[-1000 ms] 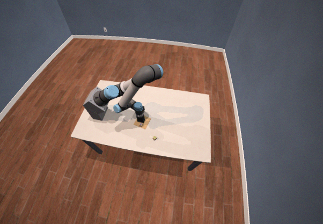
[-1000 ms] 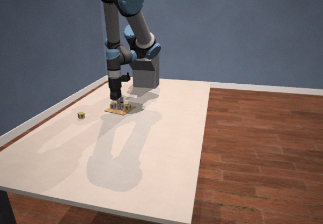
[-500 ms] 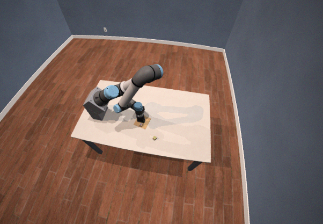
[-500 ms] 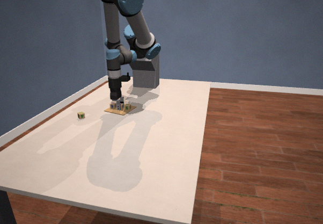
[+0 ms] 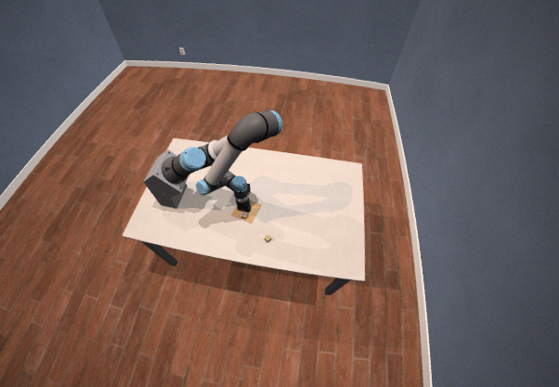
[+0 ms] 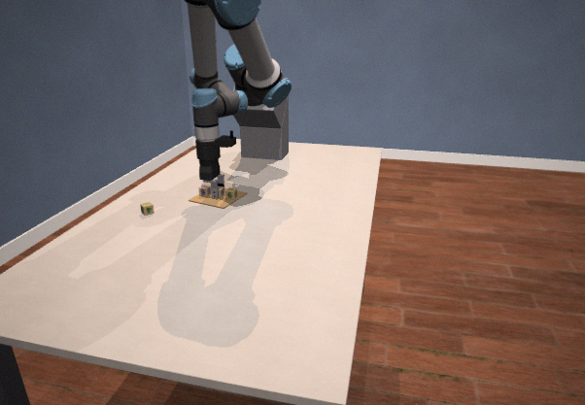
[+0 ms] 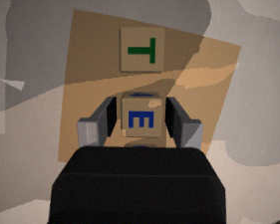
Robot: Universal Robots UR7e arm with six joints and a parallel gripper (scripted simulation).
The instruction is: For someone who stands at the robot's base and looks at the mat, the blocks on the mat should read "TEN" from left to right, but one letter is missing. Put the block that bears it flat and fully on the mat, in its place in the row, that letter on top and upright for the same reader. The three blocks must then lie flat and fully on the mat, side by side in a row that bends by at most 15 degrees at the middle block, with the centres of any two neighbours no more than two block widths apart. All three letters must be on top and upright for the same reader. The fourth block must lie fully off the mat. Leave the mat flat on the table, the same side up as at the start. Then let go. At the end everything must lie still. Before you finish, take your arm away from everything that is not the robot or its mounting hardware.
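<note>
Right now the tan mat is 2 cm below my hand.
</note>
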